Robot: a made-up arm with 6 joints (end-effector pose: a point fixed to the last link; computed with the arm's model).
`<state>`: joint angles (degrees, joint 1 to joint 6).
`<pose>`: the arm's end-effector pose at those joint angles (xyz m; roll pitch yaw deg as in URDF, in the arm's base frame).
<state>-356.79 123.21 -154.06 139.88 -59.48 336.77</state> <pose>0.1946 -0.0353 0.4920 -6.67 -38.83 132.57</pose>
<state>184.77 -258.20 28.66 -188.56 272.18 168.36</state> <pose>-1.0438 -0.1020 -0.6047 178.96 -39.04 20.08</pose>
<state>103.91 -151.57 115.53 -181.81 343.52 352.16</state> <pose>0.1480 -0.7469 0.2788 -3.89 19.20 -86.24</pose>
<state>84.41 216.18 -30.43 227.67 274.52 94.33</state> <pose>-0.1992 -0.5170 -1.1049 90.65 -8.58 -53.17</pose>
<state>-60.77 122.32 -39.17 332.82 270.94 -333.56</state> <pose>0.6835 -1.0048 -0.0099 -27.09 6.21 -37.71</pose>
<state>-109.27 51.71 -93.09 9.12 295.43 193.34</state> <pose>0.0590 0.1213 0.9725 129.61 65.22 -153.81</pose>
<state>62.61 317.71 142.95 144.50 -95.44 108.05</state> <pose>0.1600 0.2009 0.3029 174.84 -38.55 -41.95</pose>
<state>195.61 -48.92 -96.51 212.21 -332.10 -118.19</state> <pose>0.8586 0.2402 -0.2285 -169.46 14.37 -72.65</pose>
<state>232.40 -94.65 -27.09 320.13 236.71 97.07</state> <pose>0.7611 0.7954 -0.3637 109.51 -39.74 -16.69</pose>
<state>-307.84 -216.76 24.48 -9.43 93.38 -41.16</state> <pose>0.2177 0.3008 -1.1096 103.68 -50.05 -38.88</pose>
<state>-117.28 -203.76 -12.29 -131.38 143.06 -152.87</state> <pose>-0.3219 -0.5577 -0.9043 28.25 -2.62 -130.73</pose>
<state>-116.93 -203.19 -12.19 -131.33 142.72 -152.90</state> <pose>-0.3144 -0.5503 -0.9115 28.27 -1.68 -130.30</pose>
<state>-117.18 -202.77 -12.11 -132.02 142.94 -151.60</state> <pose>-0.3123 -0.5424 -0.9161 27.64 -2.06 -128.91</pose>
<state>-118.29 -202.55 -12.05 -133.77 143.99 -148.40</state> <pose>-0.3174 -0.5336 -0.9173 25.95 -4.20 -126.07</pose>
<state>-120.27 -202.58 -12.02 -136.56 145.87 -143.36</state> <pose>-0.3300 -0.5242 -0.9147 22.88 -7.83 -121.62</pose>
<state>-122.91 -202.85 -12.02 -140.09 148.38 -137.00</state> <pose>-0.3487 -0.5142 -0.9093 18.29 -12.05 -115.65</pose>
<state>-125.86 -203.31 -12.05 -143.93 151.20 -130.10</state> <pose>-0.3710 -0.5040 -0.9022 12.39 -15.76 -108.58</pose>
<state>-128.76 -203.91 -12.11 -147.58 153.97 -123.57</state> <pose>-0.3945 -0.4943 -0.8941 5.95 -18.24 -101.37</pose>
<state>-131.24 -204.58 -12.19 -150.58 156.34 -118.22</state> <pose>-0.4165 -0.4866 -0.8859 0.09 -19.45 -95.20</pose>
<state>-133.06 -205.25 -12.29 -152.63 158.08 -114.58</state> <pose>-0.4351 -0.4823 -0.8779 -4.32 -19.90 -90.98</pose>
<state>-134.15 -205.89 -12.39 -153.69 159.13 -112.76</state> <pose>-0.4494 -0.4823 -0.8703 -7.00 -20.23 -88.90</pose>
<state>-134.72 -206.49 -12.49 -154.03 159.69 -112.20</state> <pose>-0.4603 -0.4853 -0.8629 -8.43 -20.70 -88.34</pose>
